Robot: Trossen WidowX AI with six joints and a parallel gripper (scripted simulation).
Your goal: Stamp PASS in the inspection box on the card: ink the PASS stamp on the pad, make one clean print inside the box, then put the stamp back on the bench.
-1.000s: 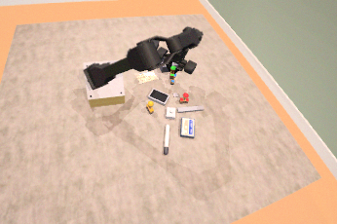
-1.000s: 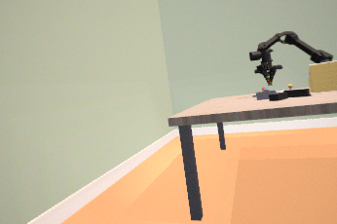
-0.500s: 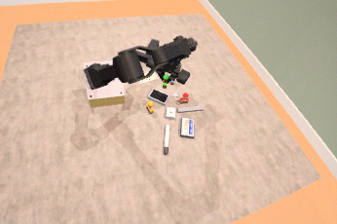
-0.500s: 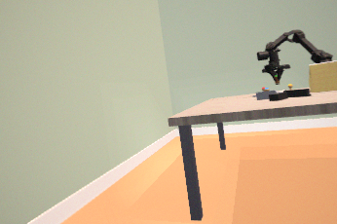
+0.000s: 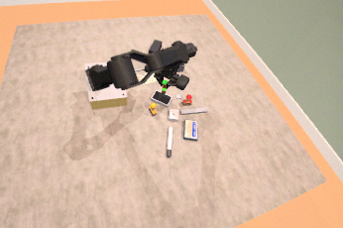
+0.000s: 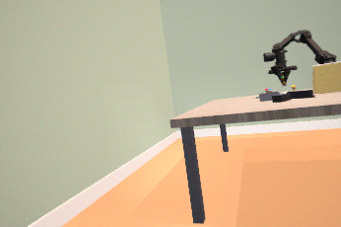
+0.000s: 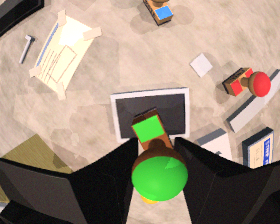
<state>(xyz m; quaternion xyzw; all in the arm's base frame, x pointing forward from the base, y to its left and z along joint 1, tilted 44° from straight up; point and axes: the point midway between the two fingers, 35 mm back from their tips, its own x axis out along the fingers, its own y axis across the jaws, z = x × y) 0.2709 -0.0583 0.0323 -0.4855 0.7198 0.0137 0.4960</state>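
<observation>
My gripper tip is now 9 cm above the dark ink pad. From my gripper tip the other things lie so: small white box (2 cm ahead, 10 cm to the right, 7 cm below); yellow stamp (6 cm behind, 6 cm to the right, 7 cm below); green-knobbed pass stamp (right at my gripper tip).
</observation>
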